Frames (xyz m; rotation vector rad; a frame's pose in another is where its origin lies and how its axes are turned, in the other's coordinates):
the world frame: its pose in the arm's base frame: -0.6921 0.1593 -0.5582 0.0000 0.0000 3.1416
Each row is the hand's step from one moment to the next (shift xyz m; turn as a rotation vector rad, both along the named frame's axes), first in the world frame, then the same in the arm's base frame.
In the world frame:
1: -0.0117 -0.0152 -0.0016 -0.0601 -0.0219 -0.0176
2: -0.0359 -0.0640 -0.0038 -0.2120 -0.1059 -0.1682
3: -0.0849 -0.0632 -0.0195 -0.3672 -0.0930 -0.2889
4: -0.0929 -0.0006 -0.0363 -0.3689 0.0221 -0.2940
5: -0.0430 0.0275 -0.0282 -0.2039 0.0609 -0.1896
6: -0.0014 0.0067 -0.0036 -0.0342 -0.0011 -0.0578
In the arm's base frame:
1: 0.0117 0.0152 -0.0016 0.0601 0.0219 -0.0176
2: 0.0359 0.0640 -0.0038 0.2120 0.1059 -0.1682
3: 0.0849 0.0632 -0.0195 0.3672 0.0930 -0.2889
4: 0.0929 0.0006 -0.0363 0.3689 -0.0221 -0.2940
5: 0.0430 -0.0275 -0.0282 0.2039 -0.0609 -0.1896
6: 0.0014 -0.0067 -0.0036 0.0342 0.0011 -0.0578

